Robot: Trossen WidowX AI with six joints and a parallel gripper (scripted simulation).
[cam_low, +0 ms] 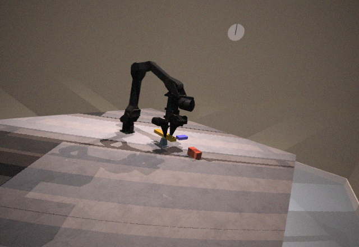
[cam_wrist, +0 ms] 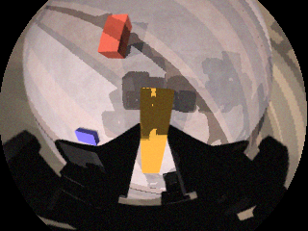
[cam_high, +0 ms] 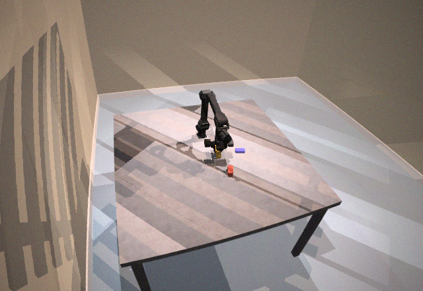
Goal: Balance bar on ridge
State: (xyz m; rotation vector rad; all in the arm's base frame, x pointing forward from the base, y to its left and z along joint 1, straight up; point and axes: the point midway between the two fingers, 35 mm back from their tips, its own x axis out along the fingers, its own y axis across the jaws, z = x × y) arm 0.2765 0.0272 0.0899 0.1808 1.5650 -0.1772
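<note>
Now: gripper tip 30 mm past the yellow bar and 10 mm to the right of it. From my gripper tip the other things lie so: blue flat block 180 mm to the left, 50 mm below, 30 mm behind; then red block 150 mm ahead, 40 mm to the left, 40 mm below.
</note>
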